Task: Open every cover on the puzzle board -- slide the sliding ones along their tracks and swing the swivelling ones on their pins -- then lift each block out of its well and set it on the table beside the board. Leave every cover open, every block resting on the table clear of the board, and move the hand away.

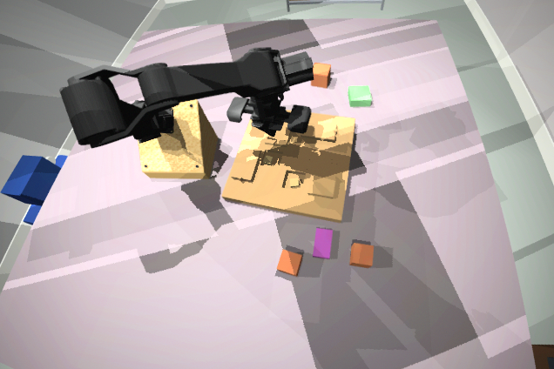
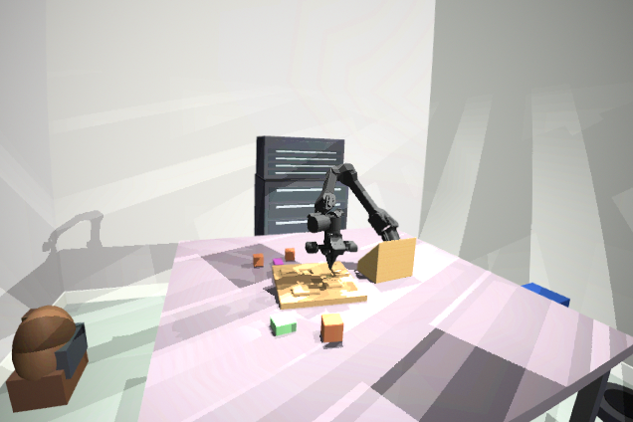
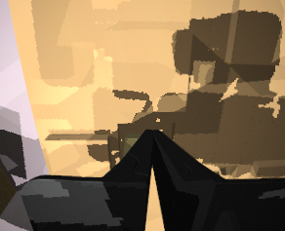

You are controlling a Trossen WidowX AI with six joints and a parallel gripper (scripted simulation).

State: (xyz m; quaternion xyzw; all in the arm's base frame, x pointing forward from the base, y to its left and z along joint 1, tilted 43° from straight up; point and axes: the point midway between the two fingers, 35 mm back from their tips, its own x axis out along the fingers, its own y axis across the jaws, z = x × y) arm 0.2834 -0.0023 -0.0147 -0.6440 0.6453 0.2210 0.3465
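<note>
My gripper tip is 3 cm short of the wooden puzzle board, 3 cm to the left of it and 5 cm above it. Round my gripper tip: orange block 11 cm ahead, 27 cm to the left, 4 cm below; then green block 23 cm ahead, 20 cm to the left, 6 cm below.
</note>
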